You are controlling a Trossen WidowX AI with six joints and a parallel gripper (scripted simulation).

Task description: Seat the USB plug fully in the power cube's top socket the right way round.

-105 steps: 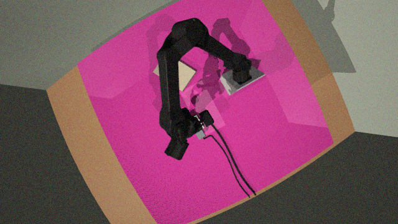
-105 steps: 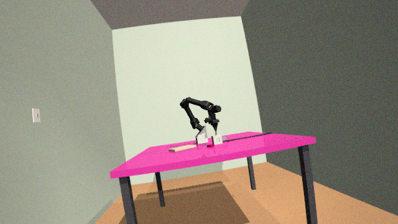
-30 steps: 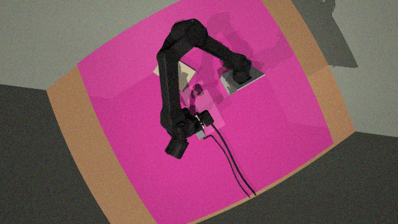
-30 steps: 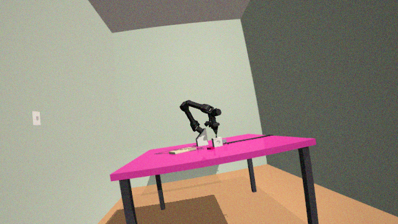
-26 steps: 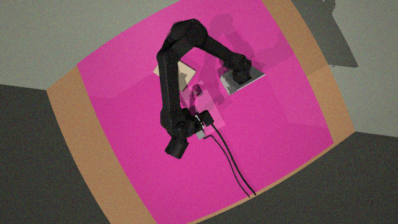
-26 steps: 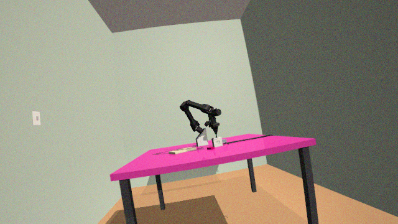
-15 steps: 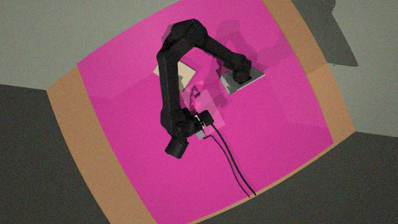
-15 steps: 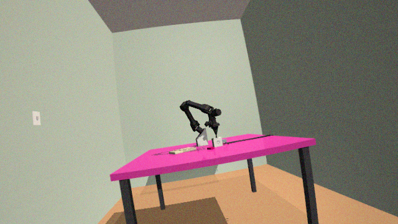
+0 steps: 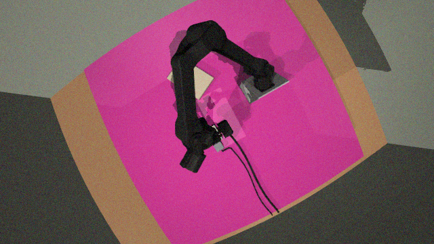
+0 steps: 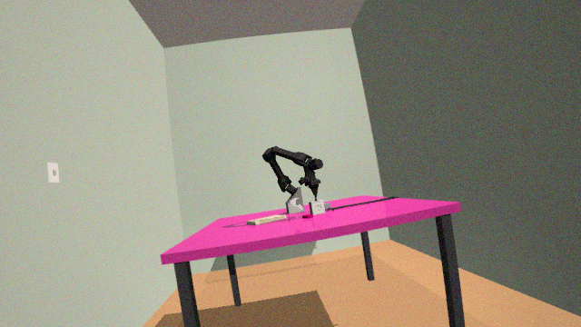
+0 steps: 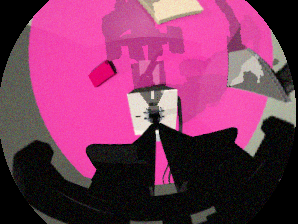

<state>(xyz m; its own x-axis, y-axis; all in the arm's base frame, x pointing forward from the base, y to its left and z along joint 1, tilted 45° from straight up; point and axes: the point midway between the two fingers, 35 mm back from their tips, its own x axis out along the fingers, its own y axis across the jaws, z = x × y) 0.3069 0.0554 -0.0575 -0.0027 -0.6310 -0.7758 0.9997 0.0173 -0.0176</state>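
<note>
The dark USB plug is 2 cm below my gripper tip. Round my gripper tip: beige flat pad (4 cm behind, 32 cm to the right, 10 cm below); then small magenta block (11 cm ahead, 9 cm to the right, 10 cm below).
</note>
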